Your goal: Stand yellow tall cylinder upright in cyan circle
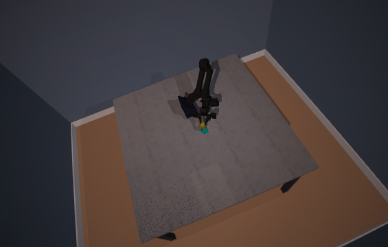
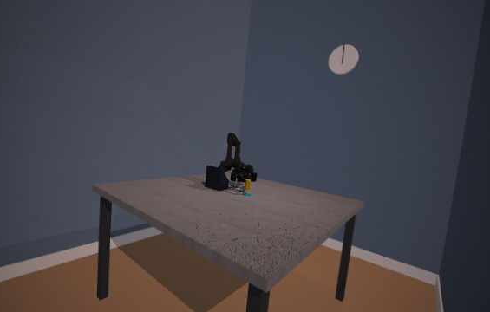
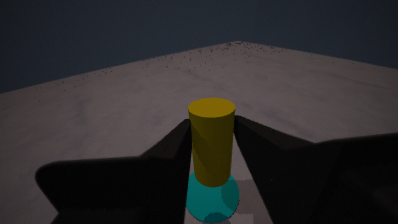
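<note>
The cyan circle is 1 cm behind my gripper tip, 1 cm to the left of it and 9 cm below it. From my gripper tip the other things lie so: yellow tall cylinder: 2 cm below.
</note>
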